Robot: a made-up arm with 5 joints. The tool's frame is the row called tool.
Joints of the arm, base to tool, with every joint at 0 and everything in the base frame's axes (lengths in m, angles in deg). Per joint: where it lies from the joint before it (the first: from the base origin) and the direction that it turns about. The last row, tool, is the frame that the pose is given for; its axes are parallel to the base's.
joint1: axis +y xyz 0 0 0.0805
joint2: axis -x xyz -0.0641 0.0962 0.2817
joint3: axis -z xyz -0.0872 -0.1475 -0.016
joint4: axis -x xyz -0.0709 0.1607 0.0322
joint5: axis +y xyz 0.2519 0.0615 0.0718
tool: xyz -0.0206 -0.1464 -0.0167
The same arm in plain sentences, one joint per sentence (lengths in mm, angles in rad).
The arm has five revolute joints in a row. What follows holds with every joint at zero, and every direction is one of the base frame's. The first joint lies 80.5 mm along +z from the base frame's origin and turns about +y. The second joint lies 64.1 mm along -x and 96.2 mm along +y and 281.7 mm along +z from the first joint and turns about -x. The third joint lies 87.2 mm along -x and 147.5 mm along -y and 16 mm along -z from the second joint and turns about -z. The fourth joint lies 70.9 mm along -x and 160.7 mm along +y and 32.2 mm along +z from the third joint and turns about -x. The fifth joint lies 251.9 mm along +x and 61.5 mm along +y and 71.8 mm along +z from the fourth joint and turns about +y. The tool frame, which is the frame that the pose is given for, lies 20.6 mm along -x and 146.4 mm along -y and 16.7 mm along -z from the fifth joint; its axes are parallel to the base frame's.
